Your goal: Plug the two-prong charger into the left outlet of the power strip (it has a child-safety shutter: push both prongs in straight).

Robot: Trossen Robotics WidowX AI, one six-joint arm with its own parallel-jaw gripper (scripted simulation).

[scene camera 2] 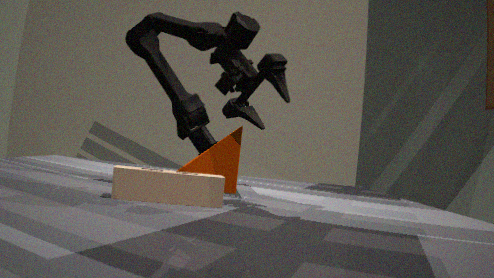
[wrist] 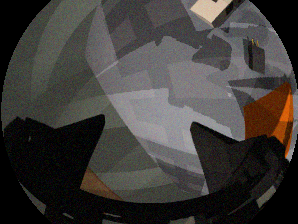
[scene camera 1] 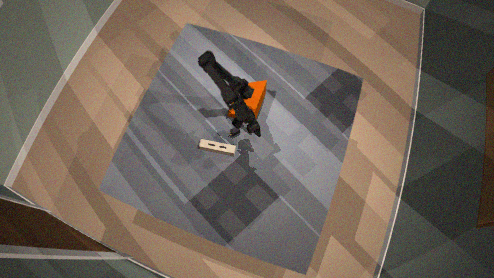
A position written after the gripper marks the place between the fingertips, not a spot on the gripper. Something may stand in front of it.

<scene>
The gripper (scene camera 2: 275, 116) is open, with nothing in its grasp.
The gripper also shows in the wrist view (wrist: 148, 123).
</scene>
